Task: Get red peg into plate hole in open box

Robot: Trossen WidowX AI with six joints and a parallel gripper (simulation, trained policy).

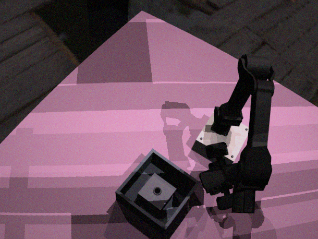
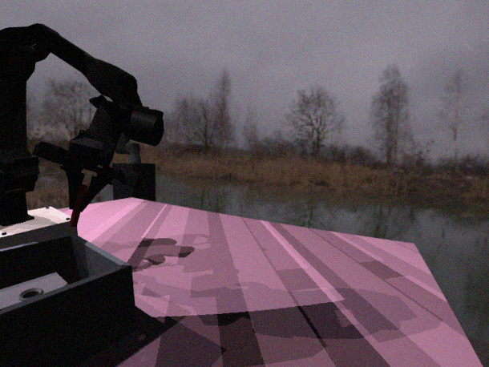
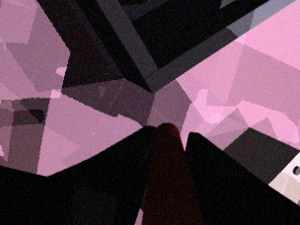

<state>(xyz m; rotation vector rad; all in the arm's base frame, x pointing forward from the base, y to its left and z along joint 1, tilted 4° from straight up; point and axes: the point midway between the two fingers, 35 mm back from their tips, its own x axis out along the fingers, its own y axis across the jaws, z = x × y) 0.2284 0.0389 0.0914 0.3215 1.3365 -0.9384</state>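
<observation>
Right now the grey box is 120 mm to the right of my gripper tip, 110 mm below it and 90 mm ahead of it. The rest, counted from my gripper tip: red peg: 10 mm to the left, 10 mm above.
</observation>
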